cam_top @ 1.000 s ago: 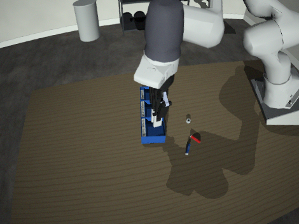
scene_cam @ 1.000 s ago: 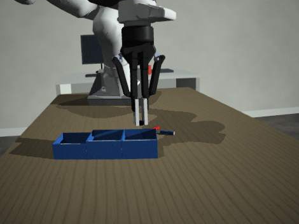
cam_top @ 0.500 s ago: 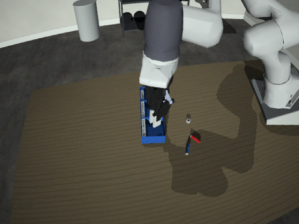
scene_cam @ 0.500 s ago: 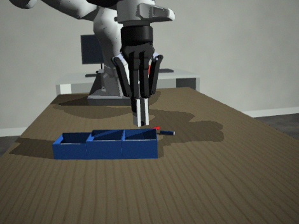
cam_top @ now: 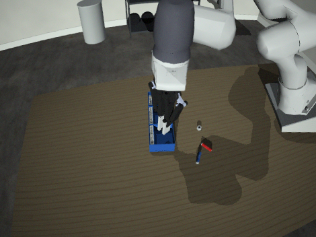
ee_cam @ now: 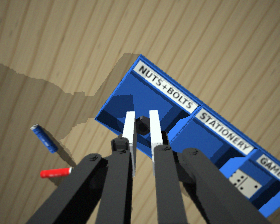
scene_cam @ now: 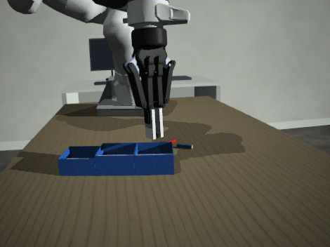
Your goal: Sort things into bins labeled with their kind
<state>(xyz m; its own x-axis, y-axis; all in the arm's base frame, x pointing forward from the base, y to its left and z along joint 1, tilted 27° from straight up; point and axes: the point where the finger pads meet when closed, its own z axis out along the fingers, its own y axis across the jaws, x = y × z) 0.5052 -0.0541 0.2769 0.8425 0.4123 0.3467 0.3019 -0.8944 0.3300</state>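
Now: hand 3 cm above the dark nut. From my hand the other things lie so: red marker (13 cm behind, 9 cm to the left, 10 cm below); then white nut (15 cm behind, 1 cm to the left, 10 cm below); then blue cylinder (8 cm behind, 11 cm to the left, 10 cm below).
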